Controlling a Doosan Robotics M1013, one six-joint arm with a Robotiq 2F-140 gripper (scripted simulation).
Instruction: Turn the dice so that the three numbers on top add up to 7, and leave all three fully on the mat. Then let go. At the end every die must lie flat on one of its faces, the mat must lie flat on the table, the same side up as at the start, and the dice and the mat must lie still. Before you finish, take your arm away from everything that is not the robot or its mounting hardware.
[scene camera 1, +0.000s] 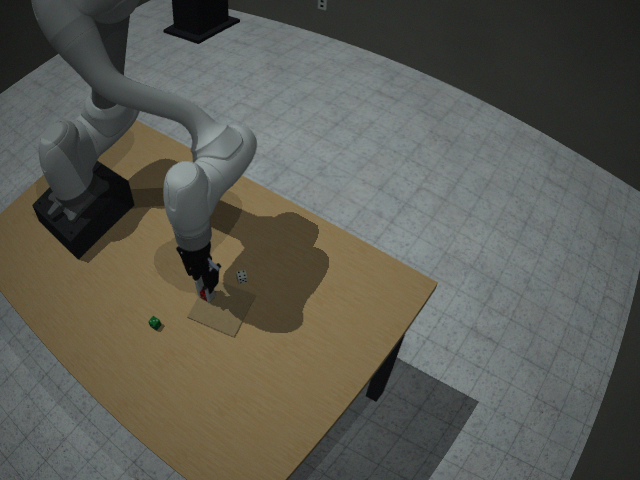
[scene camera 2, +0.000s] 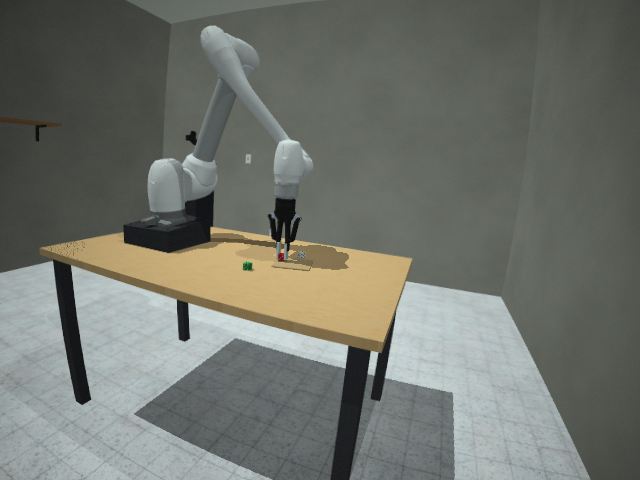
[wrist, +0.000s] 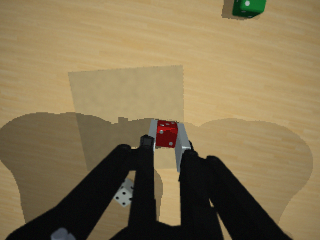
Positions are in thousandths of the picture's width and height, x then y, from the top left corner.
Scene:
My gripper (wrist: 517, 548) is 22 cm from the lens. A tan mat (wrist: 358, 444): 23 cm from the lens.

